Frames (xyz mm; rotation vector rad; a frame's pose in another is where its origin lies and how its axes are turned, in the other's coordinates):
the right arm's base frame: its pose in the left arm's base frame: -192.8 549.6 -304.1 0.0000 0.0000 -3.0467
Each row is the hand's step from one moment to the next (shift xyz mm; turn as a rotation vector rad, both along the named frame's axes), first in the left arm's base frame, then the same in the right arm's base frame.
Working: the left arm's base frame: its pose in the right arm's base frame: -139.9 565.4 304.1 0.0000 0.0000 3.0467

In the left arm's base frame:
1: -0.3 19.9 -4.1 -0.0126 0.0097 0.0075
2: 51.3 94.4 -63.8 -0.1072 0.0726 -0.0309
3: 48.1 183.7 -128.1 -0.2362 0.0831 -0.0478
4: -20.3 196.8 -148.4 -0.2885 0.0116 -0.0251
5: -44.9 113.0 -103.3 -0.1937 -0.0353 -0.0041
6: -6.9 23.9 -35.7 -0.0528 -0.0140 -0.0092
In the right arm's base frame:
1: -1.6 -19.8 -4.1 0.0116 -0.0109 0.0075
2: -60.0 -89.1 -63.8 0.0998 -0.0824 -0.0309
3: -65.3 -178.3 -128.1 0.2273 -0.1051 -0.0478
4: 1.6 -197.8 -148.4 0.2861 -0.0389 -0.0251
5: 34.0 -116.7 -103.3 0.1962 0.0168 -0.0041
6: 4.6 -24.4 -35.7 0.0539 0.0089 -0.0092

